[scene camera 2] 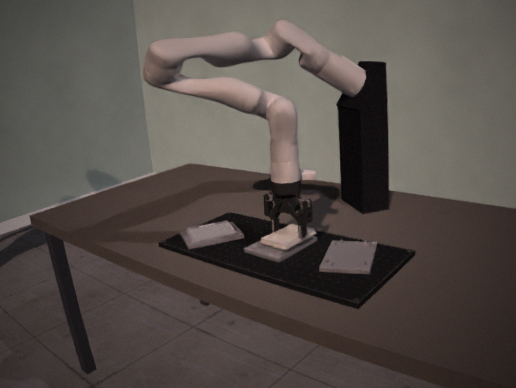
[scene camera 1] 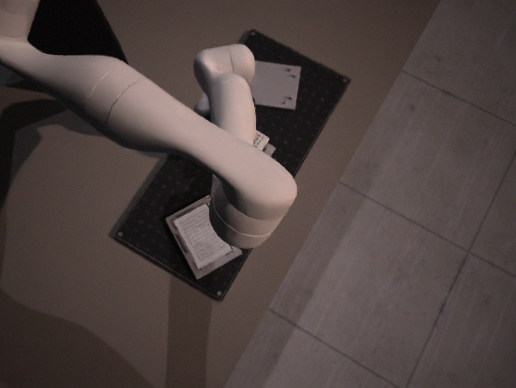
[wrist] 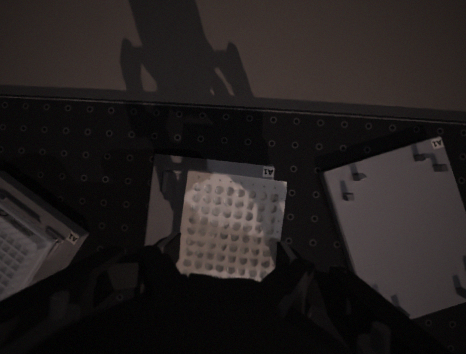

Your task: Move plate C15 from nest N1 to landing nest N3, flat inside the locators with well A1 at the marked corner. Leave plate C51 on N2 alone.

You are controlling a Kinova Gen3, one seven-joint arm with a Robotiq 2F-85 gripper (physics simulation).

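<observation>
My gripper (scene camera 2: 288, 231) (wrist: 228, 248) is shut on a pale well plate, C15 (scene camera 2: 282, 239) (wrist: 232, 220), held by its two sides. It is roughly level, a little above the middle nest, N3 (scene camera 2: 270, 254) (wrist: 160, 215). In the wrist view the plate is offset to the right, with a strip of the nest bare at left and the A1 tag showing beyond its far edge. The plate's own A1 well cannot be told. The arm mostly hides both in scene camera 1. Plate C51 (scene camera 1: 200, 240) (scene camera 2: 212, 231) (wrist: 15, 260) lies on N2 (scene camera 2: 192, 244) (wrist: 67, 250).
The empty nest N1 (scene camera 1: 277, 85) (scene camera 2: 348, 257) (wrist: 400, 230), with small upright locators, is at the right in scene camera 2 and the wrist view. All nests stand on a black perforated board (scene camera 1: 310, 120) (scene camera 2: 325, 287) (wrist: 310, 140). The black robot pedestal (scene camera 2: 367, 150) stands behind.
</observation>
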